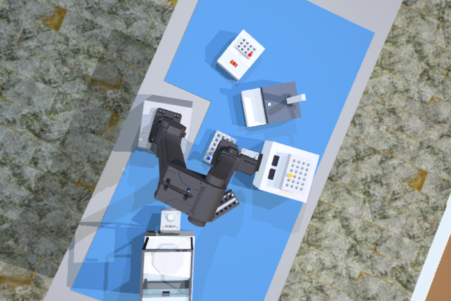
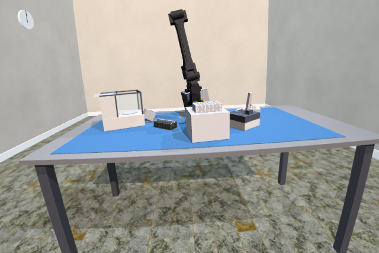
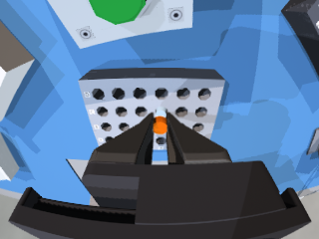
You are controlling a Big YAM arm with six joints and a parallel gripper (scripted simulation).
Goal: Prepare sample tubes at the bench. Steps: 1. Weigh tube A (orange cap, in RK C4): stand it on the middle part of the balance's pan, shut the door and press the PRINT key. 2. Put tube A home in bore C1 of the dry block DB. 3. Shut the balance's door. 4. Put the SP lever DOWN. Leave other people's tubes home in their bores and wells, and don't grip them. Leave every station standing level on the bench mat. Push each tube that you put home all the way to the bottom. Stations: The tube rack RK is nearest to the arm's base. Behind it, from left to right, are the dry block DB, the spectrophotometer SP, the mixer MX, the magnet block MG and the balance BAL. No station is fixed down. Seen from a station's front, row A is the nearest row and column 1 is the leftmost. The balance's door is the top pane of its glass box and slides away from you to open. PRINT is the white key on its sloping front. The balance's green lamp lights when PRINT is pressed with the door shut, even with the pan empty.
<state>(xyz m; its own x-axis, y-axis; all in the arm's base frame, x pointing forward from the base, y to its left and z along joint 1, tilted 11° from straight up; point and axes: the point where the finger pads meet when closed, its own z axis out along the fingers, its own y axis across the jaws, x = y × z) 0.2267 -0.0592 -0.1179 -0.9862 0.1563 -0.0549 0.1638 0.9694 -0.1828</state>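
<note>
Right now my hand is 10 mm past the tube rack RK, 10 mm to the right of it and 30 mm above it. From my hand the other things lie so: white key 120 mm behind, 280 mm to the right, 20 mm above; black magnet block 60 mm ahead, 200 mm to the right, 30 mm below; SP lever 190 mm ahead, 260 mm to the left, 90 mm above.
</note>
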